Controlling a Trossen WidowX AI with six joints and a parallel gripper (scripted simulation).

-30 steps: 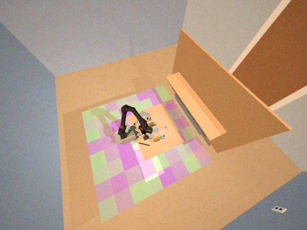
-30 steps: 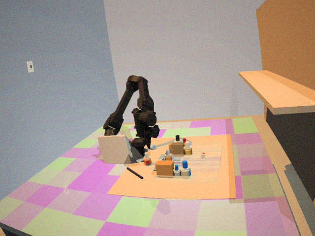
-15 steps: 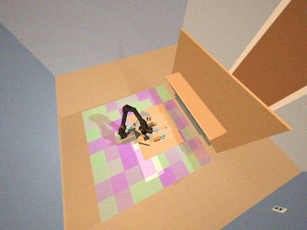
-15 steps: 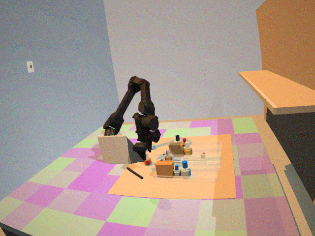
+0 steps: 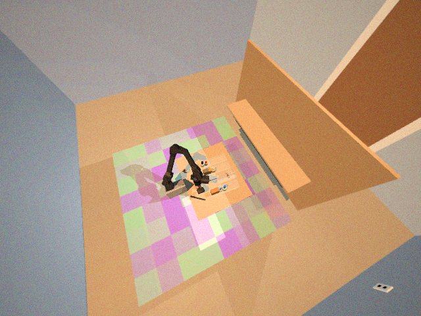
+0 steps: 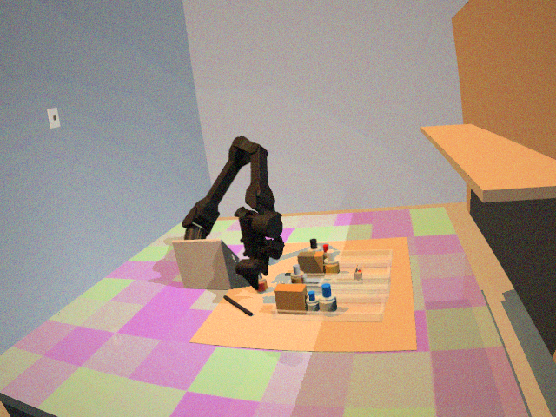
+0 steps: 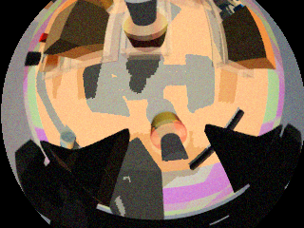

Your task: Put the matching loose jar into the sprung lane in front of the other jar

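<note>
Right now my gripper tip is 10 cm to the left of the black pen, 4 cm past it and 2 cm above it. From my gripper tip the other things lie so: clear lane rack: 25 cm ahead, 1 cm below.
</note>
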